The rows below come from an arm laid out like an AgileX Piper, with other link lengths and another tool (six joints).
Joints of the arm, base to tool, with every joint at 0 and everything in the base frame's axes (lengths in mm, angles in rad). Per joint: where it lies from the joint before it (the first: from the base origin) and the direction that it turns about. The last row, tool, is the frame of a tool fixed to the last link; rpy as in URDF.
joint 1: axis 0 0 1 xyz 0.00 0.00 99.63
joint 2: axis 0 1 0 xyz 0.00 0.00 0.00
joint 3: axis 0 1 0 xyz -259.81 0.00 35.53
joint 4: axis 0.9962 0 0.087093 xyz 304.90 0.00 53.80
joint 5: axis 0 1 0 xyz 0.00 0.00 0.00
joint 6: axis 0.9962 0 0.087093 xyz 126.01 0.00 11.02
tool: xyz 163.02 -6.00 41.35 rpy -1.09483 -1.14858 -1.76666
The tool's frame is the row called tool.
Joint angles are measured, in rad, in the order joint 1, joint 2, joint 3, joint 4, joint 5, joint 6. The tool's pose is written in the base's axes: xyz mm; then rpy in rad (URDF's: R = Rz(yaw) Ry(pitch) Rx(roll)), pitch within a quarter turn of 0, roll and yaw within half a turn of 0. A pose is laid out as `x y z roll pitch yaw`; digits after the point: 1 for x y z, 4 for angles.
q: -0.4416, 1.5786, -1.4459, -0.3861, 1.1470, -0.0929
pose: 392.7 -295.6 130.5 3.1211 -0.4561 -0.6039
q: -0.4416, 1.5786, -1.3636, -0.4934, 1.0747, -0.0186
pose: 383.8 -314.8 115.0 3.0384 -0.4793 -0.5896
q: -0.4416, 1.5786, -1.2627, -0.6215, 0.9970, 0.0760
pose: 372.5 -332.3 96.0 2.9460 -0.4984 -0.5596
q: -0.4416, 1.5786, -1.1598, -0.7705, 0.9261, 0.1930
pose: 360.8 -347.7 79.5 2.8490 -0.5197 -0.5168
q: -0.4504, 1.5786, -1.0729, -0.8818, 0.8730, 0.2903
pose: 348.7 -357.0 63.0 2.7896 -0.5278 -0.4891
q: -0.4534, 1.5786, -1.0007, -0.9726, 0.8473, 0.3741
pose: 336.0 -360.9 48.2 2.7430 -0.5229 -0.4687
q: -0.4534, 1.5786, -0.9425, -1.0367, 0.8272, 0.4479
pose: 326.7 -360.9 35.1 2.7212 -0.5220 -0.4613
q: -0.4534, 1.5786, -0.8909, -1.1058, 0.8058, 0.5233
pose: 320.3 -361.1 25.4 2.6995 -0.5288 -0.4473
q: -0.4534, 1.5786, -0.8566, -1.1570, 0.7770, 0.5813
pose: 320.6 -360.0 19.0 2.6951 -0.5441 -0.4321
